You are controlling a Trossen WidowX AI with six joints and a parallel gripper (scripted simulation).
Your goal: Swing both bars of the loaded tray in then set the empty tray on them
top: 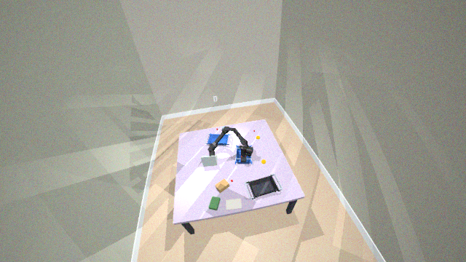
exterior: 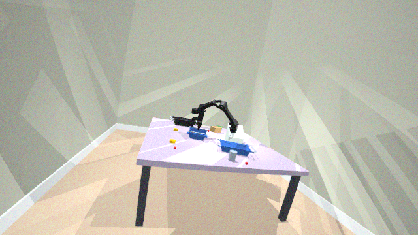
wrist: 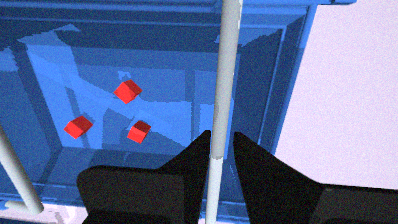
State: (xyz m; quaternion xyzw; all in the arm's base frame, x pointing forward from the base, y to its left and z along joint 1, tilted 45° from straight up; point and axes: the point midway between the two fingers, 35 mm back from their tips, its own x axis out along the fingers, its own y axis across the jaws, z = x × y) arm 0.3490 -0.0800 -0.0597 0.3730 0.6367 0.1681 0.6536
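Now: the blue tray 24 cm behind my gripper tip, 43 cm to the left of it and 1 cm below it. Round my gripper tip: white slab (22 cm behind, 47 cm to the right, 5 cm below); orange block (30 cm behind, 26 cm to the right, 2 cm below); green block (40 cm behind, 43 cm to the right, 3 cm below).
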